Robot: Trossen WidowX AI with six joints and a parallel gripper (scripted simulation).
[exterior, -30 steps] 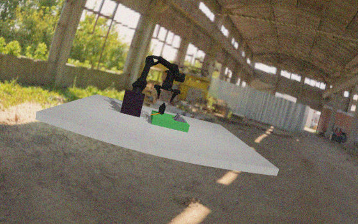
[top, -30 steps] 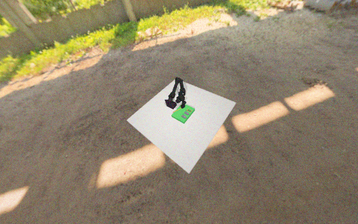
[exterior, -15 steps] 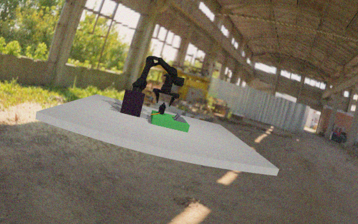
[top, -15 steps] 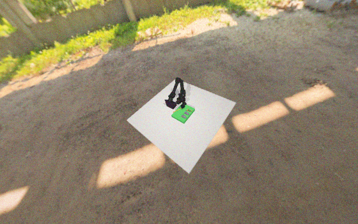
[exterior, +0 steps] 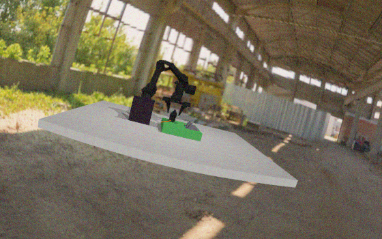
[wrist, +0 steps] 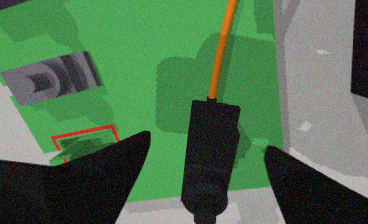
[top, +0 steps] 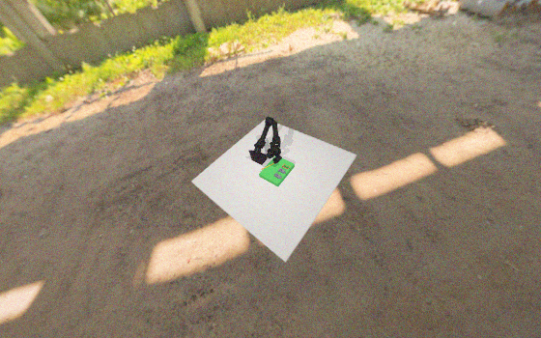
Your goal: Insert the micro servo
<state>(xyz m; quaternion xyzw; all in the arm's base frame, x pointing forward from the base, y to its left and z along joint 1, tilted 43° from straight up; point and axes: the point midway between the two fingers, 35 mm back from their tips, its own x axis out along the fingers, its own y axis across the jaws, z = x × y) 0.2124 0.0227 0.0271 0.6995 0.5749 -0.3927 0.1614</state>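
Right now my gripper tip is 1 cm short of the green deck, 6 cm to the left of it and 7 cm above it.
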